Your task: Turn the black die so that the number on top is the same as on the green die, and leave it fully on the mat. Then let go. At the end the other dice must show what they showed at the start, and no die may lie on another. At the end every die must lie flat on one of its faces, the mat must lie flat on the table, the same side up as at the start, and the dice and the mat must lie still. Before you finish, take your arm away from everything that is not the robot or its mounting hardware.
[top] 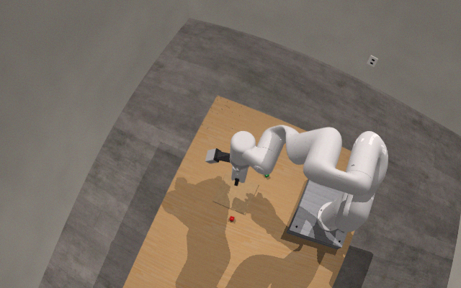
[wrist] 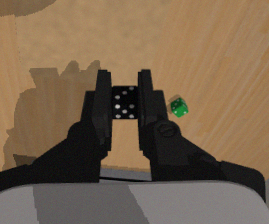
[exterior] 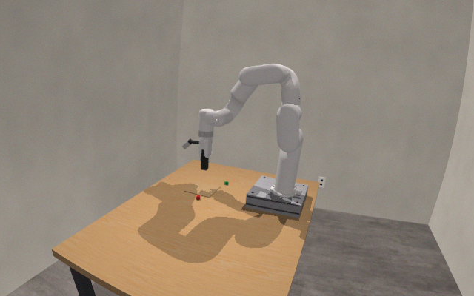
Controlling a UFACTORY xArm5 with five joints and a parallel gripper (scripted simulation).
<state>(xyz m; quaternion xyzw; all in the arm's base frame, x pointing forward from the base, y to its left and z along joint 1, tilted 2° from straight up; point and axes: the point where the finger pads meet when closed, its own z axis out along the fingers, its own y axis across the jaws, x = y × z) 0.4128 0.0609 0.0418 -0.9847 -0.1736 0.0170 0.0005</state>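
Right now the tan mat is 12 cm below my hand, 3 cm to the left of it and 1 cm behind it. The rest, counted from my hand: red die: 14 cm to the left, 11 cm below, 6 cm behind; black die: 1 cm below, 1 cm behind; green die: 11 cm below, 10 cm to the right, 8 cm behind.
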